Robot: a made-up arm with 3 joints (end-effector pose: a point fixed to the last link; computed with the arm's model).
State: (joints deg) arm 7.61 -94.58 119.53
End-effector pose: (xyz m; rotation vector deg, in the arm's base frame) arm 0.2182 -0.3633 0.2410 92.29 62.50 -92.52
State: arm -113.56 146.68 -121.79
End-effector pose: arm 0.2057 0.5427 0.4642 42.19 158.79 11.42
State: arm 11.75 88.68 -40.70
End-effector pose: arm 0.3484 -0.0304 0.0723 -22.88 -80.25 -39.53
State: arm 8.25 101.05 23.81
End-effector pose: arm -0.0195 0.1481 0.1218 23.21 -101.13 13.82
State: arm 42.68 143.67 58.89
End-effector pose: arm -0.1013 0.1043 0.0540 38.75 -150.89 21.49
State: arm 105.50 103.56 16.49
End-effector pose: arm 0.0351 -0.0612 0.2368 82.29 -85.22 -83.76
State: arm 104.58 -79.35 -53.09
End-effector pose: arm -0.5780 -0.0948 -0.0466 42.78 15.82 80.15
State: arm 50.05 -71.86 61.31
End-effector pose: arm 0.0548 -0.1830 0.2966 94.46 82.49 -8.13
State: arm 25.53 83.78 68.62
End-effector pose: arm -0.3199 -0.0091 0.1113 75.30 -85.79 33.87
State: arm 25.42 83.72 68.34
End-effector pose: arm -0.3188 -0.0078 0.1121 75.03 -85.72 33.70
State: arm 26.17 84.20 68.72
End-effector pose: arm -0.3197 -0.0091 0.1095 75.67 -86.50 33.68
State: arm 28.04 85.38 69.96
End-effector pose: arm -0.3231 -0.0137 0.1021 77.47 -88.42 33.87
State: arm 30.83 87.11 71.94
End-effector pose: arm -0.3284 -0.0204 0.0899 80.14 -91.31 34.24
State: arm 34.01 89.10 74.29
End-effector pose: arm -0.3340 -0.0270 0.0743 83.05 -94.70 34.73
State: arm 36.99 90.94 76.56
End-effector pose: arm -0.3388 -0.0320 0.0583 85.66 -97.95 35.23
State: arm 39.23 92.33 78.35
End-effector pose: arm -0.3422 -0.0352 0.0452 87.54 -100.45 35.69
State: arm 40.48 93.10 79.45
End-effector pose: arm -0.3441 -0.0370 0.0373 88.61 -101.86 36.04
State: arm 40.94 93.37 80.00
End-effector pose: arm -0.3453 -0.0383 0.0337 89.10 -102.36 36.31
